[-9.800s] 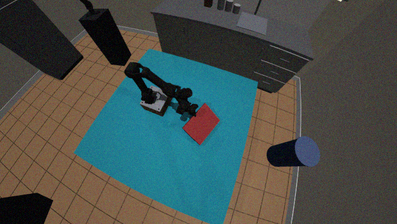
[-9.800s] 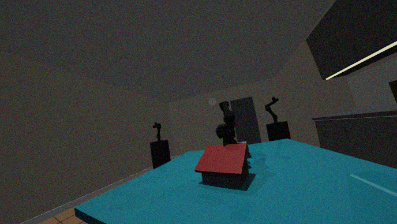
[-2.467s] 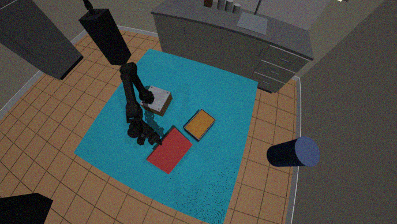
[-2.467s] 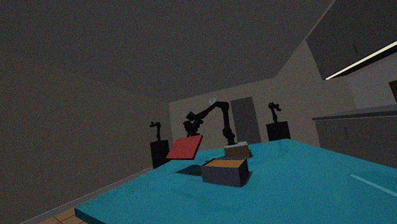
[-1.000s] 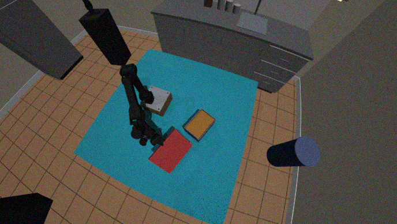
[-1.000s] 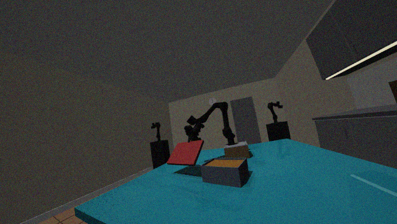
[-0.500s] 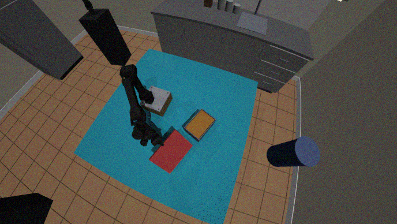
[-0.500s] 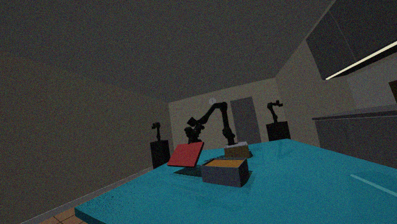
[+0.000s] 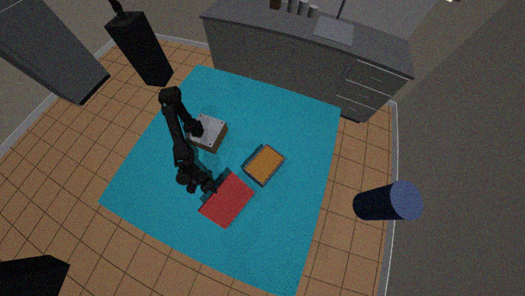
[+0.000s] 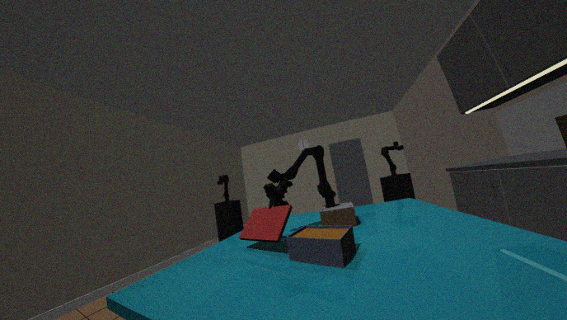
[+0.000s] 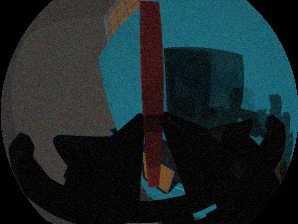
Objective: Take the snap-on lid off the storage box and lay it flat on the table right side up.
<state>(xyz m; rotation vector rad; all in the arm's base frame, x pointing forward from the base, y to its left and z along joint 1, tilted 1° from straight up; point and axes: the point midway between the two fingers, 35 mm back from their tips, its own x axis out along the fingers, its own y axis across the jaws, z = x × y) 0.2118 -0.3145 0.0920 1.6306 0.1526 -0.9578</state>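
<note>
Right now the red lid is 60 mm ahead of my gripper tip, 30 mm to the right of it and 50 mm below it. The rest, counted from my gripper tip: dark storage box 210 mm ahead, 220 mm to the left, 130 mm below.
</note>
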